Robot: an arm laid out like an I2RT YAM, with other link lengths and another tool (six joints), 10 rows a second.
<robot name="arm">
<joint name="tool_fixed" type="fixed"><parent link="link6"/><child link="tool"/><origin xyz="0.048 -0.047 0.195" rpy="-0.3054 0 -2.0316"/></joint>
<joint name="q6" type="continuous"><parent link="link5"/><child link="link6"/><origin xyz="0.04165 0 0.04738" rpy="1.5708 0 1.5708"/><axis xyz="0 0 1"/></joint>
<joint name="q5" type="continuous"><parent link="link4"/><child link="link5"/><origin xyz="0.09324 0.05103 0.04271" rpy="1.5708 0 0"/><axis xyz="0 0 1"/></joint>
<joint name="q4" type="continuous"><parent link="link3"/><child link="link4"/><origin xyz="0.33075 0.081 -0.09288"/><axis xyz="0 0 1"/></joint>
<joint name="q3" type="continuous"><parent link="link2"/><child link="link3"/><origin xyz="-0.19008 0 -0.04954" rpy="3.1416 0 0"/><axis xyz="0 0 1"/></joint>
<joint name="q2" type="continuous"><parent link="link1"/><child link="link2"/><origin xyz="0.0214 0.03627 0.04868" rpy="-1.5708 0 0"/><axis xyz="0 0 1"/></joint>
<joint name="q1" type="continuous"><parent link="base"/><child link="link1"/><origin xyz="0 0 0.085"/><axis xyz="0 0 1"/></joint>
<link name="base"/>
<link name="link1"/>
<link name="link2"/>
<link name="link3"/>
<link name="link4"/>
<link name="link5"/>
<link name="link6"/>
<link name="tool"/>
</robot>
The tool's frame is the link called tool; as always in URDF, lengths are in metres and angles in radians. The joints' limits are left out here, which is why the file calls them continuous.
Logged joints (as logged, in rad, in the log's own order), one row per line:
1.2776 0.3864 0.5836 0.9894 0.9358 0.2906
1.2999 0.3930 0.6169 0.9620 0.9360 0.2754
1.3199 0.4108 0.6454 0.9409 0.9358 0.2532
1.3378 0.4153 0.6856 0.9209 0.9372 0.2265
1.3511 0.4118 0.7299 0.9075 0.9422 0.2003
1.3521 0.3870 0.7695 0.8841 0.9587 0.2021
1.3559 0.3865 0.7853 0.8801 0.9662 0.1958
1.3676 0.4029 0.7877 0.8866 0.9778 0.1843
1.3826 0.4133 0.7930 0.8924 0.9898 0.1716
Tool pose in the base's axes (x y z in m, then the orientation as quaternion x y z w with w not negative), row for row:
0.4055 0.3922 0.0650 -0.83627 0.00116 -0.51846 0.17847
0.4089 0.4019 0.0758 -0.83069 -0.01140 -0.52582 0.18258
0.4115 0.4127 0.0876 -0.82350 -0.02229 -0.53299 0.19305
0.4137 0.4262 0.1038 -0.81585 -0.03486 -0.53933 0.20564
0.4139 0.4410 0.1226 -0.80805 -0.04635 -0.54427 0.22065
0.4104 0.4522 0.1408 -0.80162 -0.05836 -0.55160 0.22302
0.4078 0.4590 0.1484 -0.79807 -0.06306 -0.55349 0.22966
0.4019 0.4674 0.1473 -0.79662 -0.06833 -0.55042 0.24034
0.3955 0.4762 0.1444 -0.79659 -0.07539 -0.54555 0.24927
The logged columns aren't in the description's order. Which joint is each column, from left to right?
Columns, left to right: q2, q4, q3, q6, q1, q5.
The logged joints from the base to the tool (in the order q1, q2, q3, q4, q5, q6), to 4 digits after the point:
0.9358 1.2776 0.5836 0.3864 0.2906 0.9894
0.9360 1.2999 0.6169 0.3930 0.2754 0.9620
0.9358 1.3199 0.6454 0.4108 0.2532 0.9409
0.9372 1.3378 0.6856 0.4153 0.2265 0.9209
0.9422 1.3511 0.7299 0.4118 0.2003 0.9075
0.9587 1.3521 0.7695 0.3870 0.2021 0.8841
0.9662 1.3559 0.7853 0.3865 0.1958 0.8801
0.9778 1.3676 0.7877 0.4029 0.1843 0.8866
0.9898 1.3826 0.7930 0.4133 0.1716 0.8924

